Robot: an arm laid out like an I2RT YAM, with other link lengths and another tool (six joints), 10 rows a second.
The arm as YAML. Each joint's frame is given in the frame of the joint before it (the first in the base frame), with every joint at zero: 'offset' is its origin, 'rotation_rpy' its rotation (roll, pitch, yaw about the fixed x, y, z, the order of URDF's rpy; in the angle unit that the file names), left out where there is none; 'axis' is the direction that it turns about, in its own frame. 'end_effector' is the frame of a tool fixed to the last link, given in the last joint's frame.
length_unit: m
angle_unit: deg
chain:
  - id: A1
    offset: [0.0, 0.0, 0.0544]
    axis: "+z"
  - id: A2
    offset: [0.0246, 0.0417, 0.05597]
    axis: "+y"
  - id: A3
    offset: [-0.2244, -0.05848, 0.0]
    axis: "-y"
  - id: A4
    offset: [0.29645, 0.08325, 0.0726]
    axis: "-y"
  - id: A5
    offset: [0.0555, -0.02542, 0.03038]
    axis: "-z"
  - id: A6
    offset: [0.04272, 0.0, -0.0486]
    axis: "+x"
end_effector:
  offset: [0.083, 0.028, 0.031]
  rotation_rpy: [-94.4, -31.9, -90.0]
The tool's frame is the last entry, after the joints.
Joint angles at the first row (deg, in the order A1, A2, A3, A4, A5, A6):
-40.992, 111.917, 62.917, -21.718, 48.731, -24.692
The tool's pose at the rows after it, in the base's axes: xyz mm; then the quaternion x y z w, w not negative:
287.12 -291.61 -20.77 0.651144 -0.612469 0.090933 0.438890
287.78 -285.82 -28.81 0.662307 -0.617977 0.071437 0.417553
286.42 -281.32 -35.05 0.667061 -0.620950 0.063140 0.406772
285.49 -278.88 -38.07 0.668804 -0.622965 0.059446 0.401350
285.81 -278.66 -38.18 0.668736 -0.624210 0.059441 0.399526
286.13 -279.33 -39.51 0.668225 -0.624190 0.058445 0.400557
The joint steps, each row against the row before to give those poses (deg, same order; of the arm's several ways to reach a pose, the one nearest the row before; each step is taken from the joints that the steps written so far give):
-0.491, 0.907, 0.397, -1.598, -0.125, 2.014
-0.001, 1.449, 1.264, -3.249, -2.613, 1.653
0.000, 0.510, -0.255, -0.670, -1.318, 0.722
-0.001, 0.167, -0.252, -0.252, -0.653, 0.426
0.000, 0.024, 0.056, -0.115, -0.211, 0.184
0.001, 0.451, 0.296, 0.004, 0.137, 0.087

